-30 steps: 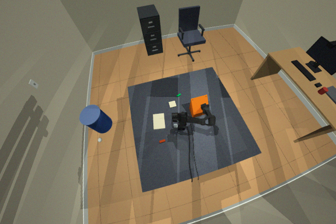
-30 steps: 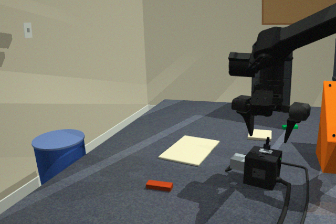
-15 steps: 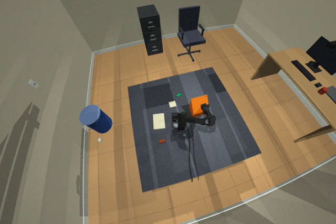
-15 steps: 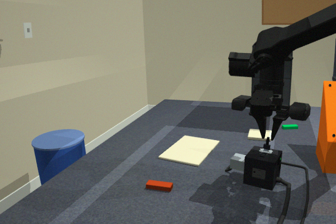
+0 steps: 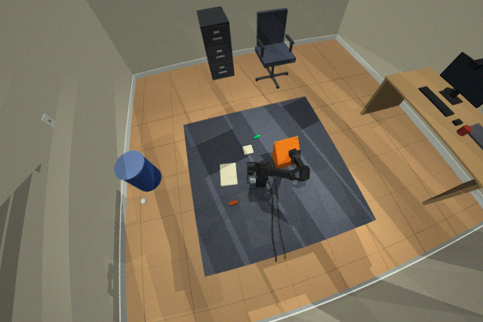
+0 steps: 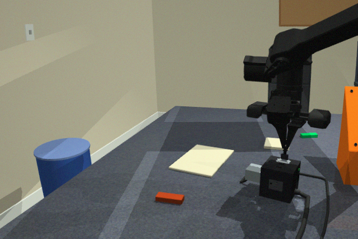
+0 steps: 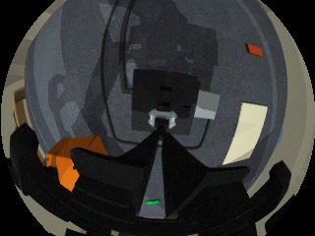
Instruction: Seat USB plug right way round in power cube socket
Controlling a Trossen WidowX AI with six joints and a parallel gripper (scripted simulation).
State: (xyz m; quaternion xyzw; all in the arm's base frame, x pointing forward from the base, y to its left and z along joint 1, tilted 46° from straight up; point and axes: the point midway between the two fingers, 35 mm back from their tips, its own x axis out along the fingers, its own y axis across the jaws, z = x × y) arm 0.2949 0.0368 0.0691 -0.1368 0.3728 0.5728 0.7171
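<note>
The usb plug lies 20 mm below my gripper tip. The rest, counted from my gripper tip: red block (260 mm ahead, 100 mm to the left, 100 mm below); large cream pad (230 mm ahead, 130 mm to the right, 100 mm below); small cream pad (290 mm to the right, 100 mm below).
</note>
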